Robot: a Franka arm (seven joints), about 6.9 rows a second.
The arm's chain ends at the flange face. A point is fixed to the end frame.
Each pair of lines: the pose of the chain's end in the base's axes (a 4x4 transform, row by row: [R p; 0 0 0 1], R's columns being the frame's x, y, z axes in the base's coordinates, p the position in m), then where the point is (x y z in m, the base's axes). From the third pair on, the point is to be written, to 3 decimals.
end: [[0.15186, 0.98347, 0.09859, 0.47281], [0.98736, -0.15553, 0.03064, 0.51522], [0.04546, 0.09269, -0.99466, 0.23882], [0, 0, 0, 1]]
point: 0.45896 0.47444 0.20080
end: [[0.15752, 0.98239, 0.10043, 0.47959], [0.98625, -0.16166, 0.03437, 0.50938], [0.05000, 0.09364, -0.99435, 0.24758], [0, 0, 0, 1]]
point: 0.46557 0.46884 0.20936
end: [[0.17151, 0.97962, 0.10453, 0.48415], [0.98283, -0.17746, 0.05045, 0.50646], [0.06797, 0.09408, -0.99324, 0.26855], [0, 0, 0, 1]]
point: 0.470 0.467 0.230
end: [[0.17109, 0.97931, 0.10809, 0.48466], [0.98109, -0.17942, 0.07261, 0.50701], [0.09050, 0.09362, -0.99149, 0.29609], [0, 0, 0, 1]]
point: 0.470 0.468 0.256
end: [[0.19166, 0.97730, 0.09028, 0.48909], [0.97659, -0.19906, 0.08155, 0.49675], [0.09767, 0.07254, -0.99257, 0.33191], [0, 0, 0, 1]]
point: 0.473 0.459 0.292
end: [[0.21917, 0.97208, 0.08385, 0.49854], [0.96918, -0.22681, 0.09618, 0.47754], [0.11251, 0.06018, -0.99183, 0.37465], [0, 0, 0, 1]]
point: 0.481 0.441 0.334
